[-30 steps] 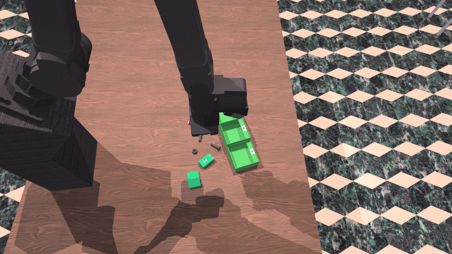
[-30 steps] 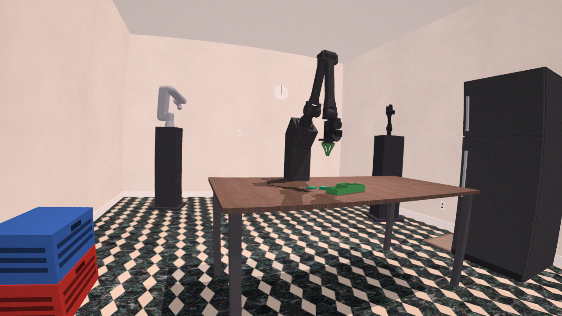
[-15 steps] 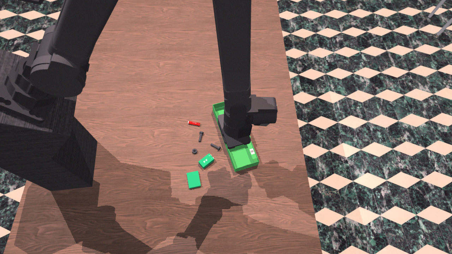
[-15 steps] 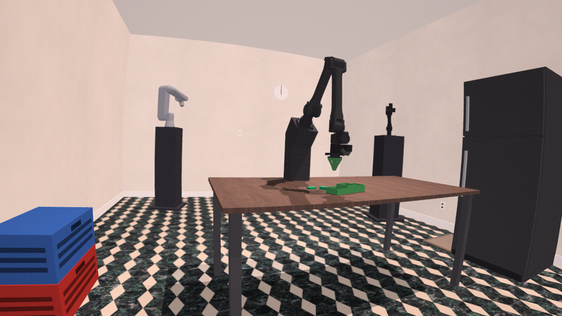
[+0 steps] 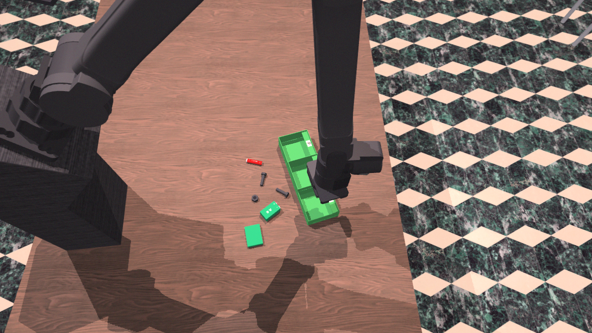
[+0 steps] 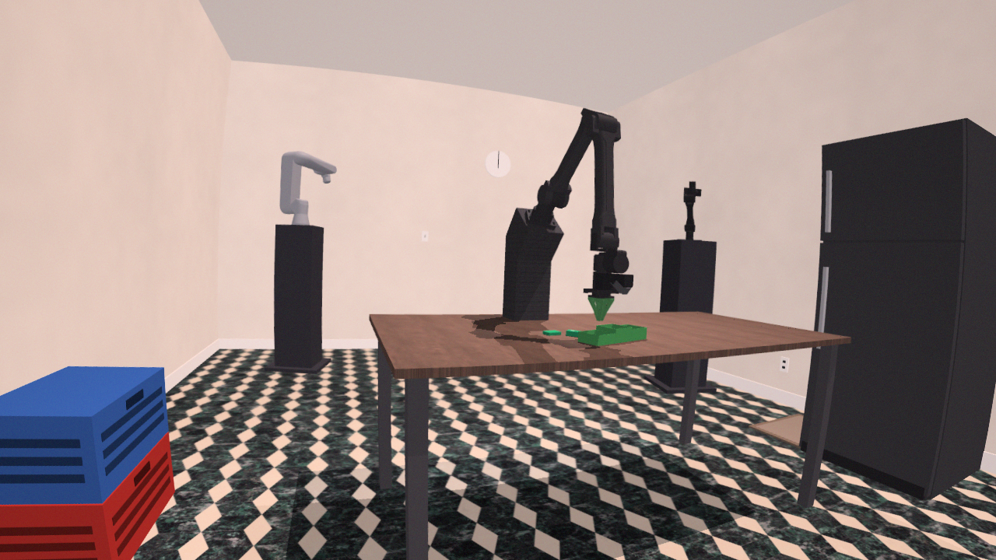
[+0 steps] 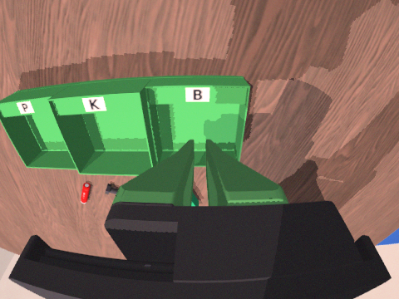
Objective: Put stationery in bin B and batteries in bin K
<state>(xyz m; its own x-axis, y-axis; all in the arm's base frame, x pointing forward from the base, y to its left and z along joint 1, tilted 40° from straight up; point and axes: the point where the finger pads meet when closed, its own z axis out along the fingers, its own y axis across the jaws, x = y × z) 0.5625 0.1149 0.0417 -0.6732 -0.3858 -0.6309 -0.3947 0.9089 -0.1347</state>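
Right now my hand is 7 cm to the right of the joined green bins, 6 cm above it and 5 cm past it. From my hand the other things lie so: green 9V battery: 12 cm behind, 7 cm below, 4 cm to the right; black nut: 17 cm behind, 7 cm below, 2 cm to the right; flat green pad: 15 cm behind, 12 cm to the right, 7 cm below.
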